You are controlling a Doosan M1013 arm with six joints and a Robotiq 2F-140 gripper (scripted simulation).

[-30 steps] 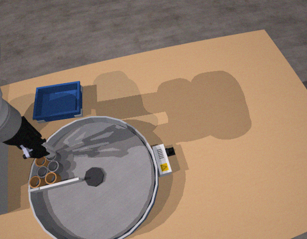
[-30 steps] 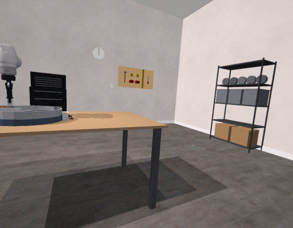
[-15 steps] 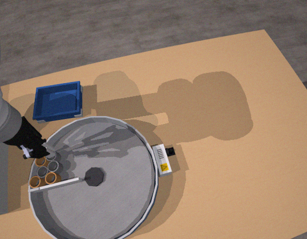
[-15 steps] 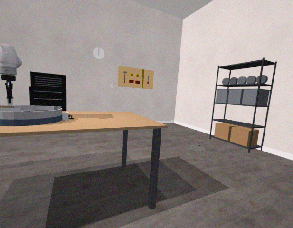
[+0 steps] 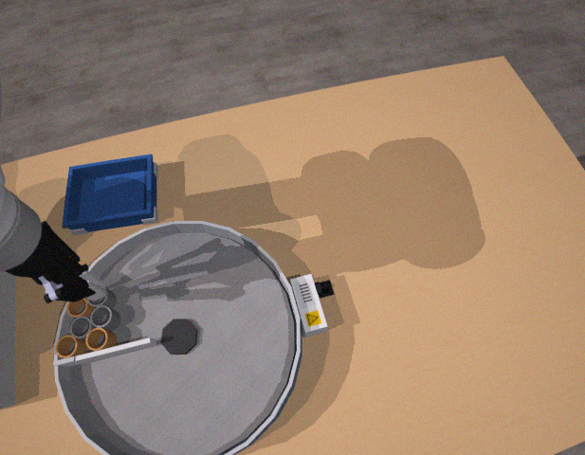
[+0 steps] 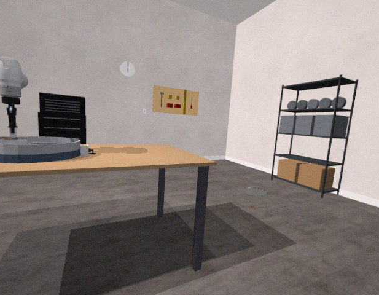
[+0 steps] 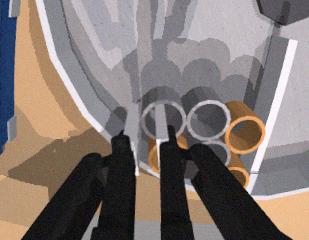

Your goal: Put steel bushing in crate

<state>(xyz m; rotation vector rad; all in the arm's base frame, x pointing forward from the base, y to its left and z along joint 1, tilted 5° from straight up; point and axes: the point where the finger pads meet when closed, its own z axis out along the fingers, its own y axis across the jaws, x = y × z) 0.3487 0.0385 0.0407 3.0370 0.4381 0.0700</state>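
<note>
The blue crate lies 240 mm to the left of my hand and 90 mm below it. From my hand the other things lie so: turning table 140 mm ahead, 100 mm to the right, 60 mm below.
</note>
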